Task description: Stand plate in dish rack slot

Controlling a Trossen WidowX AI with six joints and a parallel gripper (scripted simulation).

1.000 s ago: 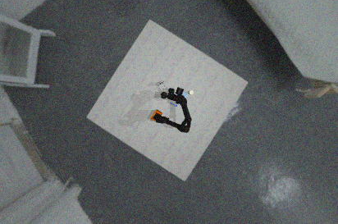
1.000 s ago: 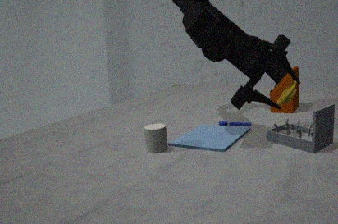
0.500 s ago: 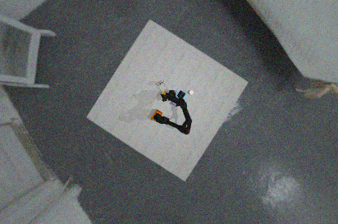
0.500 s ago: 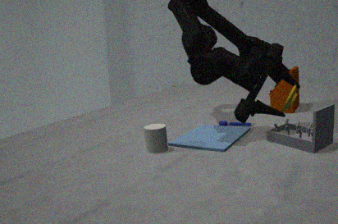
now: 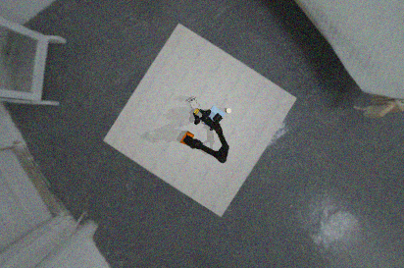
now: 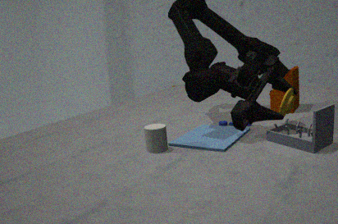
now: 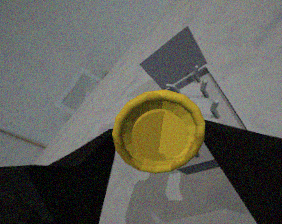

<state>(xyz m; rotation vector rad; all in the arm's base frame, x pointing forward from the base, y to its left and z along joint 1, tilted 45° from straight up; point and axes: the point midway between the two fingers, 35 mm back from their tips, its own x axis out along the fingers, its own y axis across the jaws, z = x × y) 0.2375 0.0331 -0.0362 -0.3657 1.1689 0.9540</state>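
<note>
My gripper tip is 4 cm short of the grey dish rack, 3 cm to the right of it and 4 cm above it. Also, from my gripper tip: light blue mat 7 cm ahead, 17 cm to the right, 6 cm below; then yellow plate 1 cm to the right; then blue spoon 4 cm behind, 17 cm to the right, 6 cm below.
</note>
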